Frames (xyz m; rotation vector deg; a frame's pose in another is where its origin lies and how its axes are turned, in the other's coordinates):
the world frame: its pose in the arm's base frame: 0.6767 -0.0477 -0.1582 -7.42 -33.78 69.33
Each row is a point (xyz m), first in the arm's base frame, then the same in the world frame.
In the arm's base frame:
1: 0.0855 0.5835 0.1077
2: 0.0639 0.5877 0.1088
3: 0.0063 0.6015 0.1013
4: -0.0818 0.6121 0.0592
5: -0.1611 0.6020 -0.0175
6: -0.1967 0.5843 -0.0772
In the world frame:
1: 0.5349 0.6218 0.3819
2: 0.5343 0.6411 0.3925
3: 0.5312 0.6976 0.4117
4: 0.5060 0.7923 0.4173
5: 0.4516 0.8859 0.3938
6: 0.4061 0.9332 0.3647

